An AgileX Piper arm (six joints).
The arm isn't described. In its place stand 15 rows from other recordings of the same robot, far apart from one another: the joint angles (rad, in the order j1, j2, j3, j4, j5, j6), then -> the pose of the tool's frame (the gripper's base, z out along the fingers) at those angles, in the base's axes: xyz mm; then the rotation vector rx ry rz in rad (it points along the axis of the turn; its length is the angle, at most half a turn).
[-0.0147, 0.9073, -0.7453, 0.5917, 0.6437, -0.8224] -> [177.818 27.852 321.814 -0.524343 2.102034 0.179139]
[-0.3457, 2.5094, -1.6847, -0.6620, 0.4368, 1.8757] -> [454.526 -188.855 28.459 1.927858 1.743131 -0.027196]
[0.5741, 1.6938, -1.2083, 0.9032, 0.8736, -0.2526] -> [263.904 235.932 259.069 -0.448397 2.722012 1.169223]
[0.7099, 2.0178, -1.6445, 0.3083, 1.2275, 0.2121] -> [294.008 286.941 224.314 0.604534 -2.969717 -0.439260]
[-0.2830, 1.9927, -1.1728, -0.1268, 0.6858, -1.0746] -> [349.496 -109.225 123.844 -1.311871 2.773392 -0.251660]
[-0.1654, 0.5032, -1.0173, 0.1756, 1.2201, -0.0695] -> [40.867 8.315 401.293 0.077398 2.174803 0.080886]
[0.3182, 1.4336, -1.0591, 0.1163, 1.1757, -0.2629] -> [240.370 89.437 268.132 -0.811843 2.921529 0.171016]
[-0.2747, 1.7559, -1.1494, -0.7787, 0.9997, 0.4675] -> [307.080 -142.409 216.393 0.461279 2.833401 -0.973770]
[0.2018, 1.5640, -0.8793, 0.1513, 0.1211, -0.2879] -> [318.014 66.752 222.963 -0.395930 2.253959 0.054176]
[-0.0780, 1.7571, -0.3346, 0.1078, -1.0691, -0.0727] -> [256.034 -28.622 130.616 0.118940 1.837205 -0.156019]
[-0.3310, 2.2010, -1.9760, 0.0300, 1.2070, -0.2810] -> [444.759 -150.141 227.082 0.083836 2.915547 -0.059037]
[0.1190, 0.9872, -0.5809, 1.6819, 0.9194, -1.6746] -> [166.720 92.367 312.462 -0.705249 1.620389 0.932081]
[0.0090, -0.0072, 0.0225, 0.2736, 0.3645, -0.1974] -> [52.815 9.241 174.479 -0.020948 1.851686 0.136661]
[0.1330, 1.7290, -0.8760, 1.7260, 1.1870, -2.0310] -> [298.401 124.031 223.625 -0.915377 1.645502 1.168378]
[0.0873, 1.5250, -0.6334, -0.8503, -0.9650, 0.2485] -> [280.891 81.015 238.377 -0.812604 1.396913 0.351172]
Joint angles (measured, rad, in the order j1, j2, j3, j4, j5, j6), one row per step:
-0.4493, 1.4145, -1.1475, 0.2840, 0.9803, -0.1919
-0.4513, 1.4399, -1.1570, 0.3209, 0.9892, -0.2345
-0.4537, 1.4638, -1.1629, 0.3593, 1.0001, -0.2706
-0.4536, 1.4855, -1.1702, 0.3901, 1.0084, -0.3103
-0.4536, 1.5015, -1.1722, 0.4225, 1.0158, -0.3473
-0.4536, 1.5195, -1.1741, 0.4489, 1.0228, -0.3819
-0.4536, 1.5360, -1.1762, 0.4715, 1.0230, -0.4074
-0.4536, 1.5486, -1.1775, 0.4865, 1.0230, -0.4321
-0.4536, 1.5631, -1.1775, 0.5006, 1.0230, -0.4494
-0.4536, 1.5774, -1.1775, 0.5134, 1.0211, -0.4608
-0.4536, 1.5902, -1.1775, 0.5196, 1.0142, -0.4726
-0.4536, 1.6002, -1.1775, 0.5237, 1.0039, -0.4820
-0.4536, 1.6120, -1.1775, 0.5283, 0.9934, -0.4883
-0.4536, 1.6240, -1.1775, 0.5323, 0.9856, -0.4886
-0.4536, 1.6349, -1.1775, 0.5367, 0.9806, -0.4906
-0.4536, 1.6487, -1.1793, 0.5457, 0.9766, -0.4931
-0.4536, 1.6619, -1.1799, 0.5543, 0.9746, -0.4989
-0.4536, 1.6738, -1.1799, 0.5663, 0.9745, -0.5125
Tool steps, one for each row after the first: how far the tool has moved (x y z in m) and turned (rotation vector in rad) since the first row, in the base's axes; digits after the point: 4 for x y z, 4 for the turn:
0.0055, -0.0002, -0.0040, 0.0239, 0.0038, 0.0314
0.0102, 0.0000, -0.0086, 0.0543, 0.0091, 0.0567
0.0149, 0.0004, -0.0123, 0.0736, 0.0109, 0.0881
0.0182, 0.0015, -0.0157, 0.0949, 0.0098, 0.1162
0.0216, 0.0021, -0.0198, 0.1131, 0.0123, 0.1429
0.0251, 0.0021, -0.0235, 0.1277, 0.0104, 0.1595
0.0276, 0.0021, -0.0264, 0.1346, 0.0092, 0.1771
0.0301, 0.0019, -0.0304, 0.1459, 0.0120, 0.1879
0.0327, 0.0016, -0.0343, 0.1575, 0.0145, 0.1929
0.0350, 0.0007, -0.0380, 0.1599, 0.0156, 0.1979
0.0372, -0.0003, -0.0408, 0.1581, 0.0134, 0.2001
0.0395, -0.0014, -0.0442, 0.1589, 0.0129, 0.1991
0.0417, -0.0024, -0.0478, 0.1636, 0.0157, 0.1940
0.0435, -0.0031, -0.0511, 0.1689, 0.0190, 0.1915
0.0460, -0.0038, -0.0547, 0.1788, 0.0215, 0.1883
0.0480, -0.0042, -0.0585, 0.1884, 0.0256, 0.1887
0.0498, -0.0043, -0.0619, 0.1980, 0.0272, 0.1957

